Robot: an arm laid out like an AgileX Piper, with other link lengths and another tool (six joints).
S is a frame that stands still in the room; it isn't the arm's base.
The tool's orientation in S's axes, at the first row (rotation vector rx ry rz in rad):
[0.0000 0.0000 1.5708]
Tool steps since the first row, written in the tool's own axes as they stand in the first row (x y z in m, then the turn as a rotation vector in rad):
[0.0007 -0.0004 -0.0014 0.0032 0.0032 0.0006]
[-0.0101 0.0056 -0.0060 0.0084 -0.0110 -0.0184]
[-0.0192 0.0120 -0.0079 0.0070 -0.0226 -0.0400]
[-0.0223 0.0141 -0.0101 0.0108 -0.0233 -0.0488]
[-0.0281 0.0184 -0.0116 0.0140 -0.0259 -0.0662]
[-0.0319 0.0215 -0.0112 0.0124 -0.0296 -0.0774]
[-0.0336 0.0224 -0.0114 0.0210 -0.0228 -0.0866]
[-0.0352 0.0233 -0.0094 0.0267 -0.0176 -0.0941]
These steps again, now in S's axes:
[0.0004 0.0007 -0.0014 -0.0032 0.0032 0.0006]
[-0.0056 -0.0101 -0.0060 0.0110 0.0084 -0.0184]
[-0.0120 -0.0192 -0.0079 0.0226 0.0070 -0.0400]
[-0.0141 -0.0223 -0.0101 0.0233 0.0108 -0.0488]
[-0.0184 -0.0281 -0.0116 0.0259 0.0140 -0.0662]
[-0.0215 -0.0319 -0.0112 0.0296 0.0124 -0.0774]
[-0.0224 -0.0336 -0.0114 0.0228 0.0210 -0.0866]
[-0.0233 -0.0352 -0.0094 0.0176 0.0267 -0.0941]

